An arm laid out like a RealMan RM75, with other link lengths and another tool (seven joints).
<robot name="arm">
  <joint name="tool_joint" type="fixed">
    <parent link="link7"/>
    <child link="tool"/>
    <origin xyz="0.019 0.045 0.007" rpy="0 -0.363 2.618"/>
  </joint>
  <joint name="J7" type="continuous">
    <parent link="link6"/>
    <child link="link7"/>
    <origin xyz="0 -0.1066 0" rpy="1.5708 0 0"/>
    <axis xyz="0 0 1"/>
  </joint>
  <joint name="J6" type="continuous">
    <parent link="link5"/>
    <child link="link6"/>
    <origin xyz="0 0 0" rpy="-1.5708 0 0"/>
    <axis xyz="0 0 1"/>
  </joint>
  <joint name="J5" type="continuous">
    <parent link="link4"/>
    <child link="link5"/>
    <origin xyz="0 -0.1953 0" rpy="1.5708 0 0"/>
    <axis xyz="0 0 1"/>
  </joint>
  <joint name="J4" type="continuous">
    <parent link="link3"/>
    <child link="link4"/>
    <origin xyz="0 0 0" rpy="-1.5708 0 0"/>
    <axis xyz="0 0 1"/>
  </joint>
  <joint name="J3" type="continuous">
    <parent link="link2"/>
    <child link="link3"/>
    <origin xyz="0 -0.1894 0" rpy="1.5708 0 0"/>
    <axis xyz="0 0 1"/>
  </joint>
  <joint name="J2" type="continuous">
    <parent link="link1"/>
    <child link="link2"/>
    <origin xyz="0 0 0" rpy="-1.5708 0 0"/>
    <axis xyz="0 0 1"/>
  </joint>
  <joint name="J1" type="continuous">
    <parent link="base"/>
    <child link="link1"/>
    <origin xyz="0 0 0.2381"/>
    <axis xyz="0 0 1"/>
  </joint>
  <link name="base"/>
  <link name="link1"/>
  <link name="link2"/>
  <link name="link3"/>
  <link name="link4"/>
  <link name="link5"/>
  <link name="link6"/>
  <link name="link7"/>
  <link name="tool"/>
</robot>
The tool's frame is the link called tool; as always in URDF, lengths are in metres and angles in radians. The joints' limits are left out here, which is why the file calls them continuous.
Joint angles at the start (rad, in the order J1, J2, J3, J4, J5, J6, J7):
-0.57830, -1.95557, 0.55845, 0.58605, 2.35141, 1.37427, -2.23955
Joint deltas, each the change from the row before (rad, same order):
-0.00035, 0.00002, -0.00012, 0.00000, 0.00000, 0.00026, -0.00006
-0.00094, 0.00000, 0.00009, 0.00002, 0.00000, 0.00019, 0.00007
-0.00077, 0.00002, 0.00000, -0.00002, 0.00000, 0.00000, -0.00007
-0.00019, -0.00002, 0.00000, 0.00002, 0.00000, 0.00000, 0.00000
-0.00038, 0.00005, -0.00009, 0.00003, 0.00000, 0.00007, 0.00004
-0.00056, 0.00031, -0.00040, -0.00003, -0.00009, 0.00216, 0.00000
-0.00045, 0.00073, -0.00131, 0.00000, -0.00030, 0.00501, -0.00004
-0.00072, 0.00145, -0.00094, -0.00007, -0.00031, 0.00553, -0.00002
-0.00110, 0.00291, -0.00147, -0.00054, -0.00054, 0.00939, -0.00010
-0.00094, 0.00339, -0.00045, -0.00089, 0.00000, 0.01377, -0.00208
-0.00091, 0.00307, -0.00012, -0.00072, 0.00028, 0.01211, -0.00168
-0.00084, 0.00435, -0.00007, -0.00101, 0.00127, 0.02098, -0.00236
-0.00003, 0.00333, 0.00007, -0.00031, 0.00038, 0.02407, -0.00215
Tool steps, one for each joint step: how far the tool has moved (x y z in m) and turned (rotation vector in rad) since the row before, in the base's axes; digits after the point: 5 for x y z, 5 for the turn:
0.00012, 0.00006, 0.00002, -0.00009, -0.00022, -0.00032
0.00030, 0.00019, -0.00001, -0.00020, -0.00003, -0.00110
0.00023, 0.00017, 0.00000, 0.00000, -0.00002, -0.00070
0.00006, 0.00004, 0.00000, 0.00000, 0.00000, -0.00020
0.00011, 0.00009, 0.00003, 0.00006, -0.00001, -0.00042
0.00028, -0.00003, 0.00013, -0.00113, -0.00130, -0.00098
0.00039, -0.00023, 0.00037, -0.00222, -0.00324, -0.00130
0.00043, -0.00018, 0.00056, -0.00255, -0.00280, -0.00184
0.00062, -0.00033, 0.00103, -0.00444, -0.00460, -0.00280
0.00079, -0.00073, 0.00097, -0.00893, -0.00681, -0.00214
0.00070, -0.00065, 0.00085, -0.00817, -0.00544, -0.00219
0.00106, -0.00142, 0.00112, -0.01515, -0.00917, -0.00357
0.00127, -0.00188, 0.00094, -0.01723, -0.01190, -0.00424

